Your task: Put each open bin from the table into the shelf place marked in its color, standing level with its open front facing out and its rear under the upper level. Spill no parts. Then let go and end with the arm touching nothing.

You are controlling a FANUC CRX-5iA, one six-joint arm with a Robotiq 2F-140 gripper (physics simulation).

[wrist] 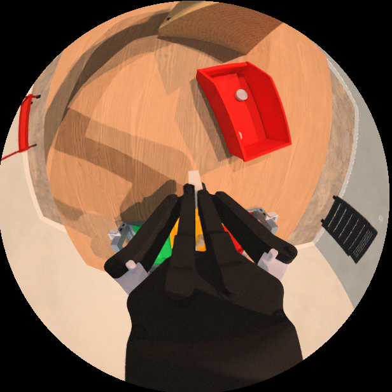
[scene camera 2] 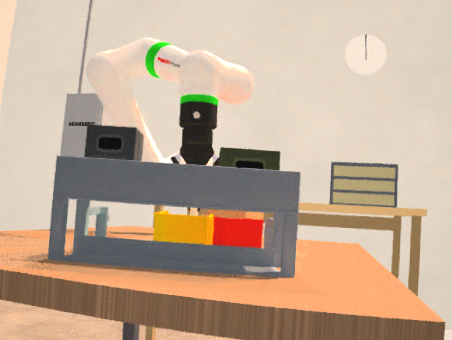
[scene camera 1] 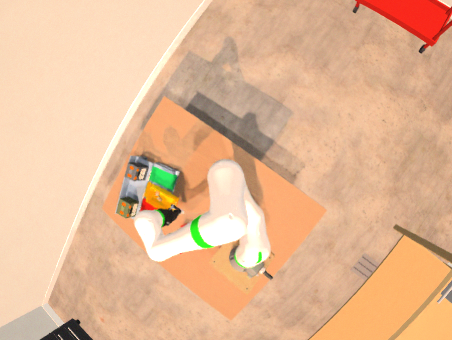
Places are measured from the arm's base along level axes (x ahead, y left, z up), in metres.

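Where they show: gripper, fingertip midpoint: (scene camera 1: 182, 211); arm's base, origin of the base link: (scene camera 1: 242, 258).
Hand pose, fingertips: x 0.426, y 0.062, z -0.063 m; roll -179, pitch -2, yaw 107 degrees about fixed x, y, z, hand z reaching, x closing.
Note:
Each offset is from my fingertips to the top centre of the thing. "*": to the spot under its first point. Level surfaces: height alone.
A grey two-level shelf {* dz +0.049, dx +0.313, dy +0.111 m} (scene camera 1: 133, 189) (scene camera 2: 177, 183) (wrist: 120, 233) stands at the table's left corner. A yellow bin (scene camera 1: 160, 197) (scene camera 2: 182, 229) (wrist: 199, 233) sits in its middle place, partly under the upper level. The green place mark {* dz -0.046, dx +0.232, dy -0.053 m} (scene camera 1: 164, 177) (wrist: 162, 252) and the red place mark {* dz -0.047, dx +0.225, dy +0.180 m} (scene camera 1: 145, 205) (wrist: 233, 237) hold no bin. A red bin (wrist: 252, 109) (scene camera 2: 238, 232) with a grey part (wrist: 240, 95) inside stands on the table {dz -0.053 m} (scene camera 1: 275, 209) (wrist: 128, 109), mostly under the arm in the top view. My gripper (scene camera 1: 173, 213) (wrist: 193, 187) is shut and empty, low at the yellow bin's open front.
Two dark boxes {dz +0.171, dx +0.331, dy -0.018 m} (scene camera 1: 137, 171) {dz +0.146, dx +0.256, dy +0.201 m} (scene camera 1: 127, 206) (scene camera 2: 113, 142) (scene camera 2: 249, 158) sit on the shelf's upper level. The robot base (scene camera 1: 249, 260) is bolted near the table's near edge. A red cart (scene camera 1: 376, 7) and a grey cabinet (scene camera 2: 79, 118) stand off the table.

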